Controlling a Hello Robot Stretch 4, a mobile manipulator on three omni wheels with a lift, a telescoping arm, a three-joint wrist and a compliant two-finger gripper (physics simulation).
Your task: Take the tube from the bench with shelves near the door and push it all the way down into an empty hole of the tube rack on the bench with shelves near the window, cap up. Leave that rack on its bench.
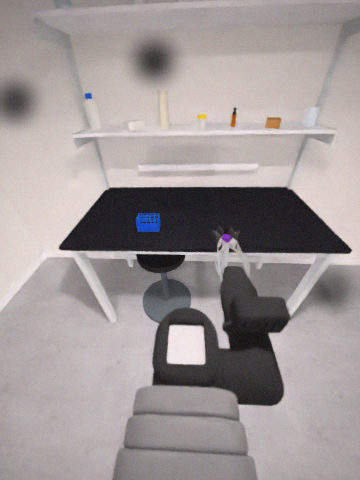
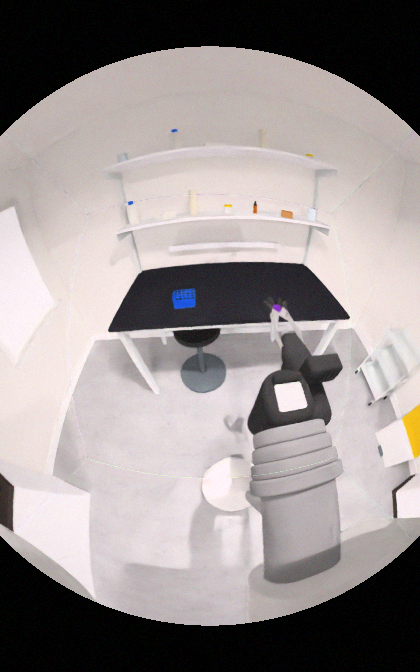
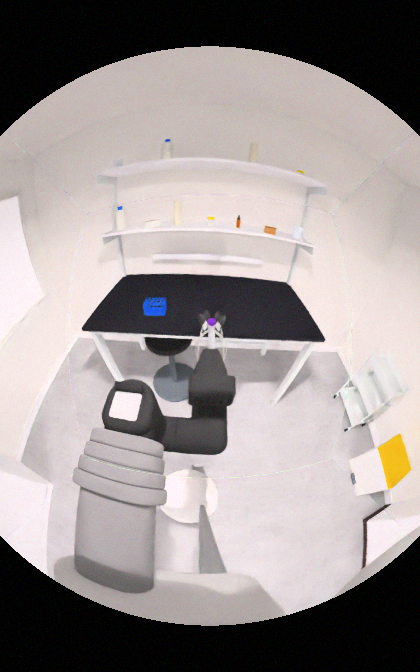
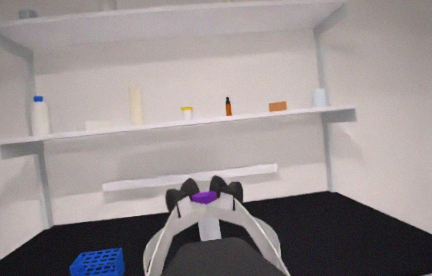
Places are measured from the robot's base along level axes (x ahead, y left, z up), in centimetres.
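Pixels of known places: gripper, fingertip midpoint: (image 1: 223,229) (image 4: 203,191).
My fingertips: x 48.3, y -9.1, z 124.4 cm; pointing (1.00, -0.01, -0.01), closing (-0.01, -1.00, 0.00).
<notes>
Behind a point stands the place of what it marks.
The tube (image 4: 209,227) {x 43.1, y -9.2, z 122.8 cm} has a purple cap (image 1: 226,238) {x 43.3, y -8.9, z 125.3 cm} (image 2: 277,308) (image 3: 211,321) (image 4: 204,197) {x 43.1, y -9.0, z 125.3 cm} and is held upright, cap up, between the dark fingertips. My gripper (image 1: 226,236) {x 48.3, y -9.1, z 124.4 cm} (image 2: 277,306) (image 3: 212,320) (image 4: 203,191) {x 48.3, y -9.1, z 124.4 cm} is shut on it, over or near the front edge of the black bench top (image 1: 200,205) {x 124.7, y -8.4, z 88.6 cm} (image 2: 235,285) (image 3: 225,295) (image 4: 320,225) {x 114.1, y -53.6, z 88.6 cm}. The blue tube rack (image 1: 148,223) {x 96.6, y 23.1, z 92.6 cm} (image 2: 184,299) (image 3: 155,307) (image 4: 98,263) {x 93.9, y 21.5, z 96.0 cm} stands on the bench, left of the gripper and farther back. Its top shows a grid of holes; none shows a tube.
A lower shelf (image 1: 210,131) {x 125.5, y -11.7, z 134.0 cm} (image 4: 165,126) {x 125.5, y 1.7, z 132.7 cm} with bottles and small boxes spans the wall above the bench. A round stool (image 1: 161,261) {x 94.3, y 17.9, z 63.2 cm} (image 2: 197,336) stands under the bench's front left part. A white cart (image 2: 390,362) (image 3: 372,392) and a yellow-topped bin (image 2: 397,445) (image 3: 370,472) stand at the right.
</notes>
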